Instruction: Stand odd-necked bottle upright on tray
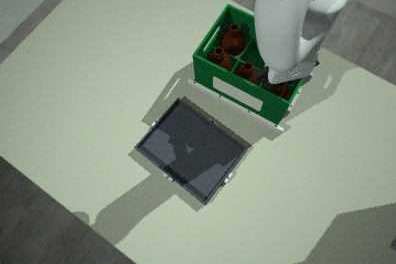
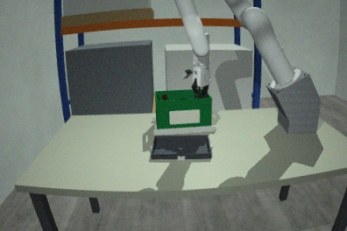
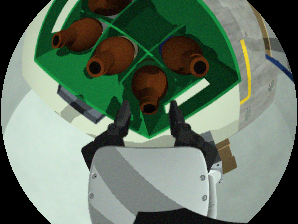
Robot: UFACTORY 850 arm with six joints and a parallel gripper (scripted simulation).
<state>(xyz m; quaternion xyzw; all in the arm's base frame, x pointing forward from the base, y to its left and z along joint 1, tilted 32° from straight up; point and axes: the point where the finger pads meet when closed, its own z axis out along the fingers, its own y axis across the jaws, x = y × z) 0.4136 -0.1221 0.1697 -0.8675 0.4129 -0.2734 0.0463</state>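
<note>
Now: hand 80 mm short of the green crate, 60 mm to the left of it and 90 mm above it. Round my hand: dark grey tray (160 mm ahead, 200 mm to the left, 160 mm below).
</note>
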